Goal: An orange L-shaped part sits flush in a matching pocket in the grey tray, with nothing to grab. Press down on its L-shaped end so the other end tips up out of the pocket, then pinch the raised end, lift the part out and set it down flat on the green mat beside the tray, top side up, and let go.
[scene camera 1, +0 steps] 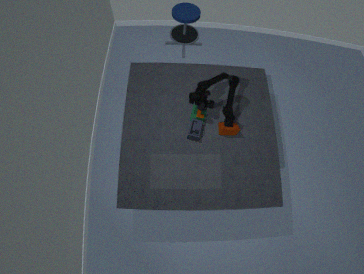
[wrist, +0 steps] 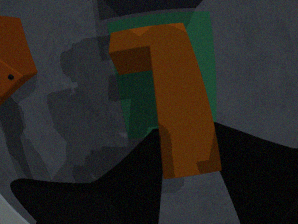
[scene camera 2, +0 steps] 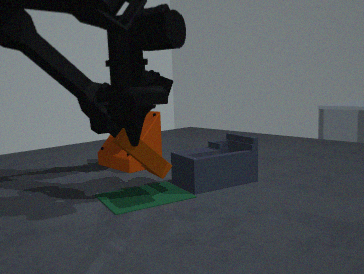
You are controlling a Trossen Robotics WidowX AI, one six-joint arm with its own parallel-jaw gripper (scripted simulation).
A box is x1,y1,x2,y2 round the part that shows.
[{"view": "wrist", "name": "gripper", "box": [9,121,297,223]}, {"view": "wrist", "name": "orange l-shaped part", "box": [109,23,221,179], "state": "held by the gripper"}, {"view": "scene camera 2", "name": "gripper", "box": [96,52,172,146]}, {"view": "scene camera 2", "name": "orange l-shaped part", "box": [113,128,171,178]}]
